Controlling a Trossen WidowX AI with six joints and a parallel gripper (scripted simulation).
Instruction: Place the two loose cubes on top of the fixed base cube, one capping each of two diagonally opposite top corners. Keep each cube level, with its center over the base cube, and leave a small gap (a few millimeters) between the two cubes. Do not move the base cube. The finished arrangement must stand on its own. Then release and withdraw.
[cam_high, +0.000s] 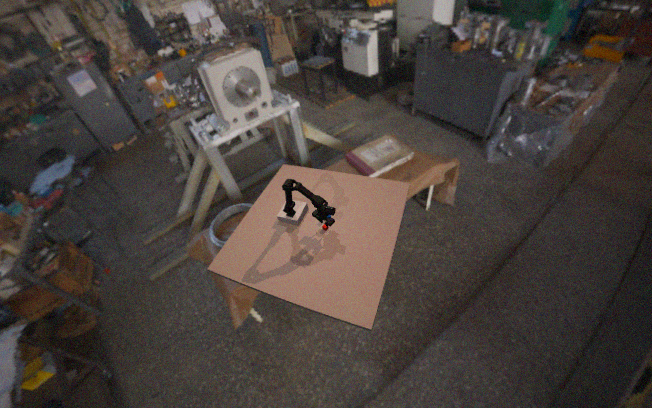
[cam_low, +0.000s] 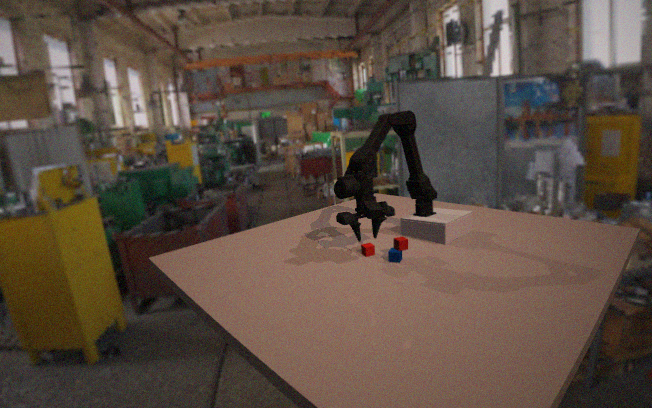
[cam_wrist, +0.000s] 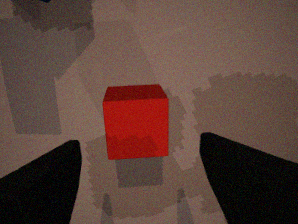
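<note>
Right now my gripper tip is 10 cm to the right of the blue cube, 3 cm above it and 2 cm past it.
</note>
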